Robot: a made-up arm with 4 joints. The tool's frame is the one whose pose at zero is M. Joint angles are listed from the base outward.
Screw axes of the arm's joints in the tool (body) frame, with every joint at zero. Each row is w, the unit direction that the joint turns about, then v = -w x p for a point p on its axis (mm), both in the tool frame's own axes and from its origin. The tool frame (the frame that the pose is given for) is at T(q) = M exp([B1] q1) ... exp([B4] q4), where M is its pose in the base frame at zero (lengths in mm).
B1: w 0 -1 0 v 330.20 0.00 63.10
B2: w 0 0 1 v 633.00 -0.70 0.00
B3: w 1 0 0 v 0.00 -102.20 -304.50
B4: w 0 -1 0 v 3.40 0.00 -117.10
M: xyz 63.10 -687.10 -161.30 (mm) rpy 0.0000 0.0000 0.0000 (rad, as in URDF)
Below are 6 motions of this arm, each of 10 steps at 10 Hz.
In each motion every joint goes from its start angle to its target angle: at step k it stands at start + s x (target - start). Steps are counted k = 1, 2, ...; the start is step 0. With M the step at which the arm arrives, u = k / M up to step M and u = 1 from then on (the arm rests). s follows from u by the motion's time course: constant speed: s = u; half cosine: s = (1 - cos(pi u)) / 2; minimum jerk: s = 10 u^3 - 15 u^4 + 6 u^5.
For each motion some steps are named. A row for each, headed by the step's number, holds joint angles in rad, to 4 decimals.
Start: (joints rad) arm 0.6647 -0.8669 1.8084 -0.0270
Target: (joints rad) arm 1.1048 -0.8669 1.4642 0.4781
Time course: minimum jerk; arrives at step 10
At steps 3, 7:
3: 0.7365 -0.8669 1.7523 0.0554
7: 1.0330 -0.8669 1.5203 0.3957

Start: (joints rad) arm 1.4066 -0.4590 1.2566 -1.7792
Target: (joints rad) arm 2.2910 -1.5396 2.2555 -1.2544
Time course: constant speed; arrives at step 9
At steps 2, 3, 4, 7, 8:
2: 1.6031 -0.6991 1.4786 -1.6626
3: 1.7014 -0.8192 1.5896 -1.6043
4: 1.7997 -0.9393 1.7006 -1.5460
7: 2.0945 -1.2995 2.0335 -1.3710
8: 2.1927 -1.4195 2.1445 -1.3127

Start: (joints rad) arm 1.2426 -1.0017 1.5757 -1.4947
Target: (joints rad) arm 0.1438 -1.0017 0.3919 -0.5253
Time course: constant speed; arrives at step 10
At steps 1, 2, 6, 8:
1: 1.1327 -1.0017 1.4573 -1.3978
2: 1.0228 -1.0017 1.3389 -1.3008
6: 0.5833 -1.0017 0.8654 -0.9131
8: 0.3636 -1.0017 0.6287 -0.7192

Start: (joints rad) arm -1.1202 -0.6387 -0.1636 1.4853
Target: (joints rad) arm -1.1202 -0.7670 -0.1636 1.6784
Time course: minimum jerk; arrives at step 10
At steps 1, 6, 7, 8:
1: -1.1202 -0.6398 -0.1636 1.4870
6: -1.1202 -0.7263 -0.1636 1.6171
7: -1.1202 -0.7461 -0.1636 1.6469
8: -1.1202 -0.7596 -0.1636 1.6672

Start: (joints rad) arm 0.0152 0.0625 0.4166 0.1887
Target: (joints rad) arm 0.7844 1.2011 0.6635 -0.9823
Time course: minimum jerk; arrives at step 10
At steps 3, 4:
3: 0.1406 0.2482 0.4569 -0.0023
4: 0.2594 0.4239 0.4950 -0.1830

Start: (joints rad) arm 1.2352 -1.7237 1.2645 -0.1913
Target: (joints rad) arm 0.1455 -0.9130 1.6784 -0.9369
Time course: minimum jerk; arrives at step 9
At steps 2, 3, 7, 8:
2: 1.1519 -1.6618 1.2961 -0.2483
3: 1.0065 -1.5536 1.3514 -0.3478
7: 0.2288 -0.9749 1.6468 -0.8799
8: 0.1581 -0.9223 1.6736 -0.9283

